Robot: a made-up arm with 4 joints.
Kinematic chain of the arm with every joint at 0, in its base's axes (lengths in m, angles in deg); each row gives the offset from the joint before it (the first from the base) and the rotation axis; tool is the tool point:
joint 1: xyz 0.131 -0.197 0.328 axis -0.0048 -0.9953 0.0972
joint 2: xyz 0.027 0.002 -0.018 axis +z
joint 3: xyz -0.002 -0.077 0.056 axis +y
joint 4: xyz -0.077 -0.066 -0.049 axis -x
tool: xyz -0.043 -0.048 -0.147
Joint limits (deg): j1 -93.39..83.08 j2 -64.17..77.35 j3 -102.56..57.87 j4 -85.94..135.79
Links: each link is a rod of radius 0.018 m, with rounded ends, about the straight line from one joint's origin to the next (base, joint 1, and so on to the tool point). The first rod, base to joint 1, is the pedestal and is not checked.
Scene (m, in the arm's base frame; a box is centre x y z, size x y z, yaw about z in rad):
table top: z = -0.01
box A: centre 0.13 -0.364 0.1 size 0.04 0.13 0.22 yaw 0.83
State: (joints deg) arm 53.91 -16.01 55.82 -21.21
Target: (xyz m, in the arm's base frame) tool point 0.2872 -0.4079 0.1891
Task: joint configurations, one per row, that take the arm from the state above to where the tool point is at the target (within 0.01 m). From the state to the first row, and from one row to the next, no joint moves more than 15 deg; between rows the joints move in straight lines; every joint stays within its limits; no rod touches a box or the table.
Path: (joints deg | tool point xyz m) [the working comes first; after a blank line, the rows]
Joints at the target: 12.09 40.43 -15.49 13.54
Straight joint move there: touches box A.

1: 63.16 -1.98 56.50 -7.13 | 0.0236 -0.3788 0.1593
2: 72.41 12.04 57.19 6.94 | 0.0732 -0.4611 0.2144
3: 81.66 26.07 57.87 21.02 | 0.1022 -0.5098 0.3083
4: 67.75 28.94 43.20 19.52 | 0.1473 -0.5044 0.3098
5: 53.83 31.81 28.53 18.03 | 0.1932 -0.4921 0.2976
6: 39.92 34.68 13.86 16.53 | 0.2349 -0.4720 0.2716
7: 26.00 37.55 -0.82 15.04 | 0.2674 -0.4438 0.2340
8: 12.09 40.43 -15.49 13.54 | 0.2872 -0.4079 0.1891

